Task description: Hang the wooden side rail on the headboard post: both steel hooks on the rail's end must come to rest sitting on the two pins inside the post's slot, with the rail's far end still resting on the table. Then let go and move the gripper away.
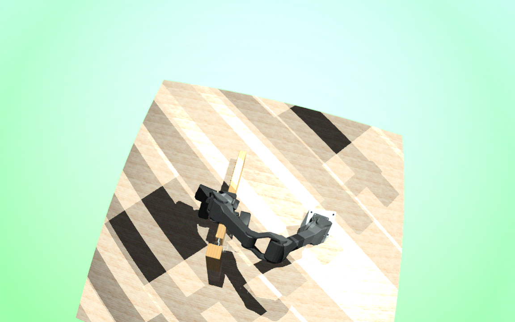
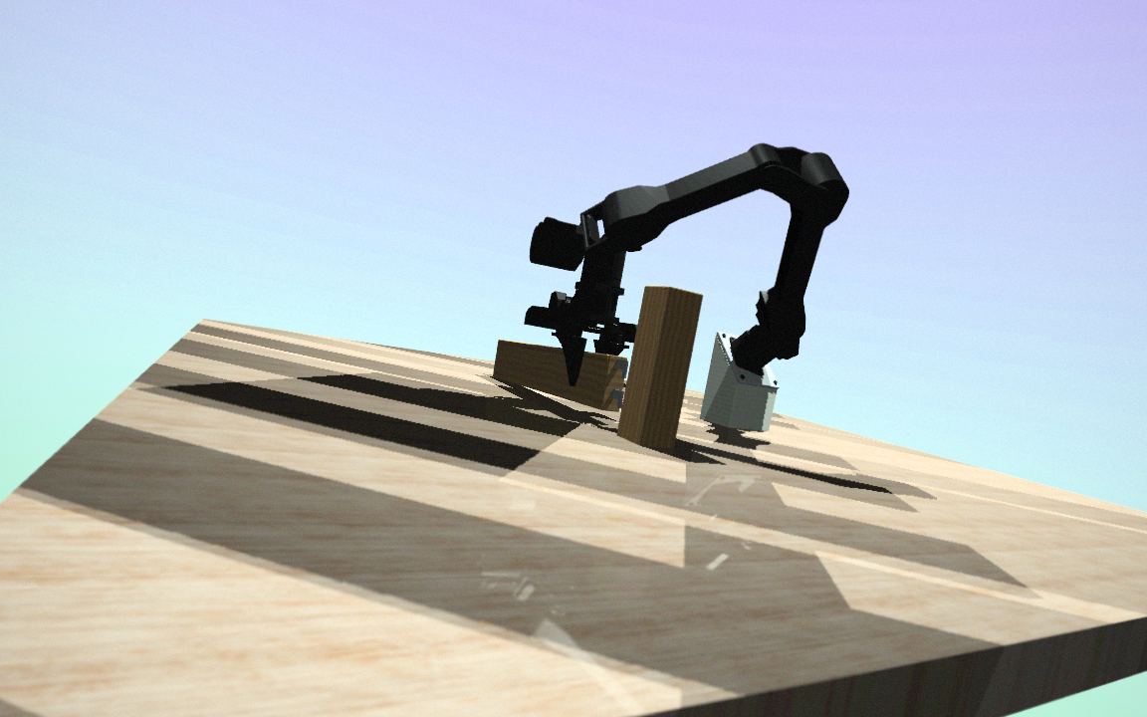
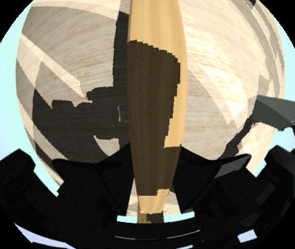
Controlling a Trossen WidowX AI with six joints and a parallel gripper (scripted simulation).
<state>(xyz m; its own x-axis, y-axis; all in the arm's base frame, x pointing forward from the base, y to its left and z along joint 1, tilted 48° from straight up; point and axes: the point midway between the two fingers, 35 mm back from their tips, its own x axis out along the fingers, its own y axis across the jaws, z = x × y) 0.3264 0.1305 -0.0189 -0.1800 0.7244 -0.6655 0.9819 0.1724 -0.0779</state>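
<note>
Right now my gripper tip is 17 cm to the right of the upright headboard post, 4 cm below it and 1 cm past it.
</note>
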